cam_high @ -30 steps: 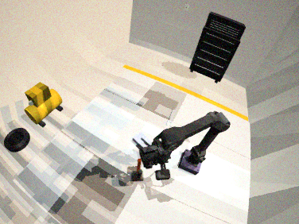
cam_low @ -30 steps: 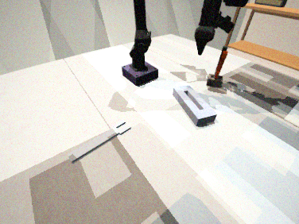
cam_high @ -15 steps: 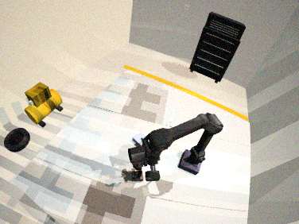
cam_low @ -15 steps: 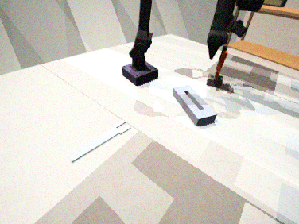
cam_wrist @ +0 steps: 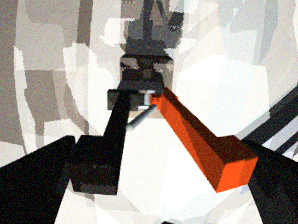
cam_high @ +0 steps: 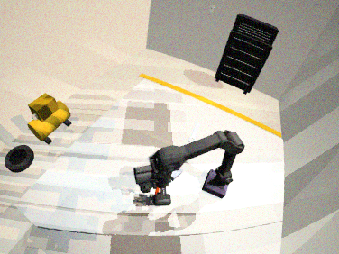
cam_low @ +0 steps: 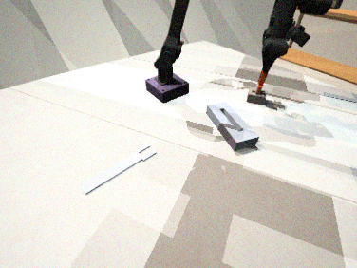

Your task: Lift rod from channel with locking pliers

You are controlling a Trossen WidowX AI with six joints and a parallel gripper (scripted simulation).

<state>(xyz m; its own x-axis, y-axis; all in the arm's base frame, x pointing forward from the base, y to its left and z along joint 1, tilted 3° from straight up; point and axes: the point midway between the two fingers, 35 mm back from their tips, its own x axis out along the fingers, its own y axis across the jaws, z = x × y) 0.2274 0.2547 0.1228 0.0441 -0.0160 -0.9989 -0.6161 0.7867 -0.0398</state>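
Right now the box-shaped holster is 12 cm below my gripper tip and 1 cm to the left of it. The rest, counted from my gripper tip: grey channel block: 19 cm to the right, 11 cm below, 7 cm ahead.
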